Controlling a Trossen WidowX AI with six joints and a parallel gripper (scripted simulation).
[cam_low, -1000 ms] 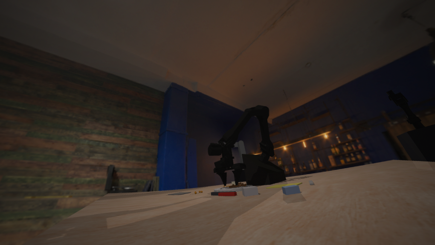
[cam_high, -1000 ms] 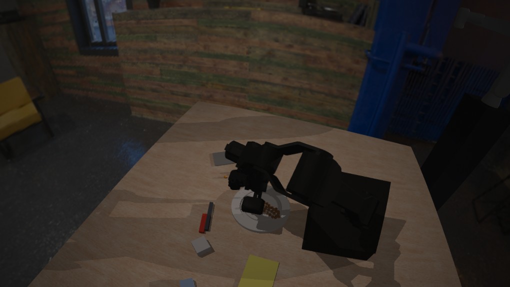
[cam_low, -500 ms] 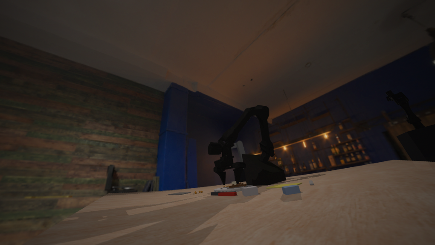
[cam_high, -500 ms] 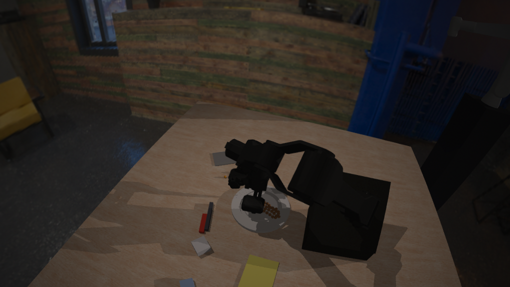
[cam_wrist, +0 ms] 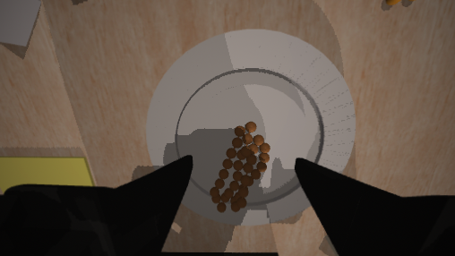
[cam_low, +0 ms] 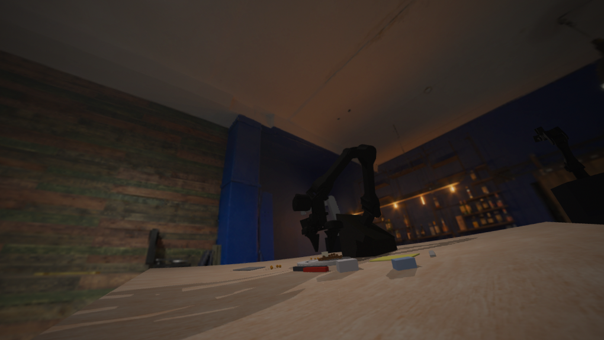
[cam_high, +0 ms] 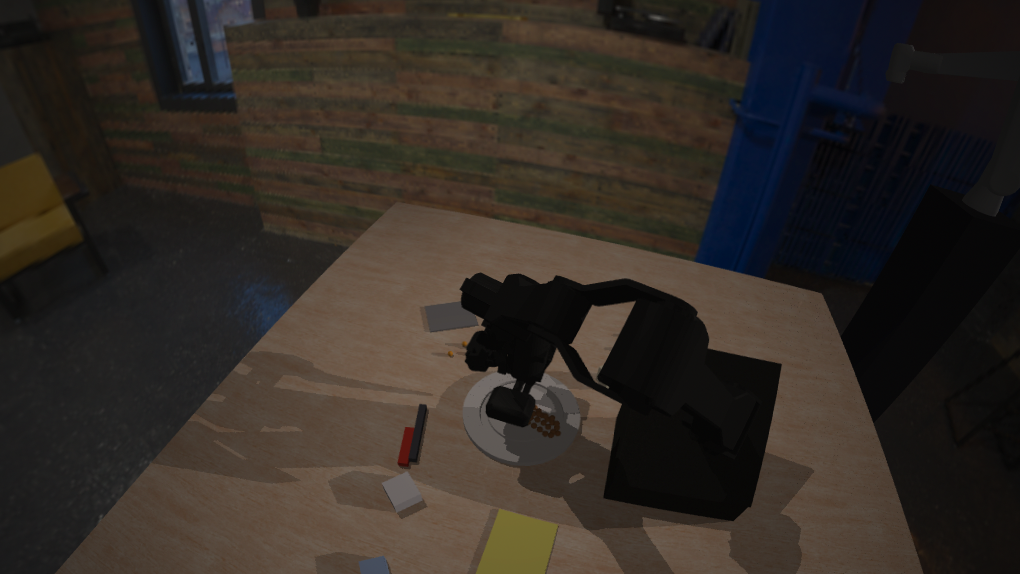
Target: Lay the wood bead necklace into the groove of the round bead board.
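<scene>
The round white bead board lies 30 mm below my gripper tip and 10 mm to the right of it. Round my gripper tip: grey block (190 mm to the left, 140 mm ahead, 30 mm below); dark bar (160 mm ahead, 90 mm to the left, 40 mm below); pale cube (140 mm behind, 120 mm to the right, 30 mm below).
</scene>
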